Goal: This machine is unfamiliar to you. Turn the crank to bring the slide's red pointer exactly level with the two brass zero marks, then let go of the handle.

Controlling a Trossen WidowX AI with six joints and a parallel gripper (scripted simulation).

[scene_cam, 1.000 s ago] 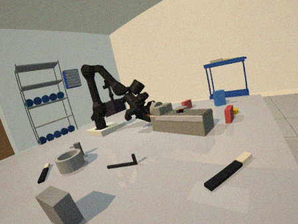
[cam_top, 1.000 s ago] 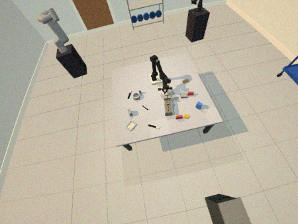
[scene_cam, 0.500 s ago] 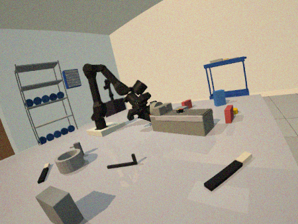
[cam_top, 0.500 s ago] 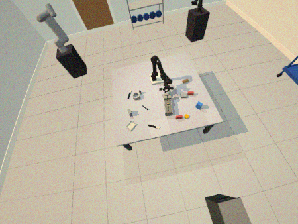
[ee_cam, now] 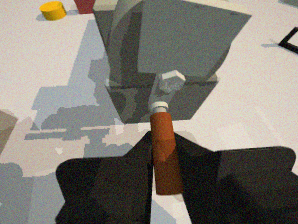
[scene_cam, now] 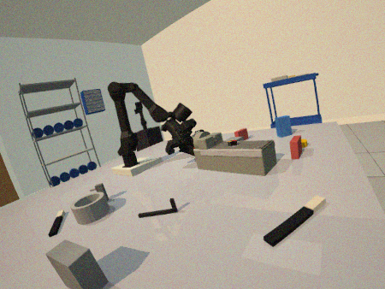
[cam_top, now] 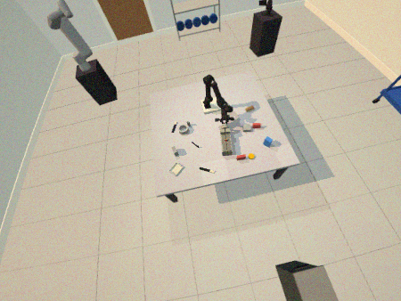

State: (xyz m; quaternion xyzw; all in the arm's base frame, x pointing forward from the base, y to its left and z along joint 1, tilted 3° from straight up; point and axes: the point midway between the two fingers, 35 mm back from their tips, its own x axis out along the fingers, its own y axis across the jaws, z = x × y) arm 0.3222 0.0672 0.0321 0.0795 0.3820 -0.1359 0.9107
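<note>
Now: gripper tip 170 mm short of the red pointer, 60 mm to the left of it and 50 mm below it. Also, from my gripper tip: yellow disc 370 mm ahead, 110 mm to the left, 20 mm below; black l-shaped piece 320 mm to the right, 70 mm ahead, 20 mm below; brown crank handle 30 mm above, 20 mm behind, 10 mm to the left.
</note>
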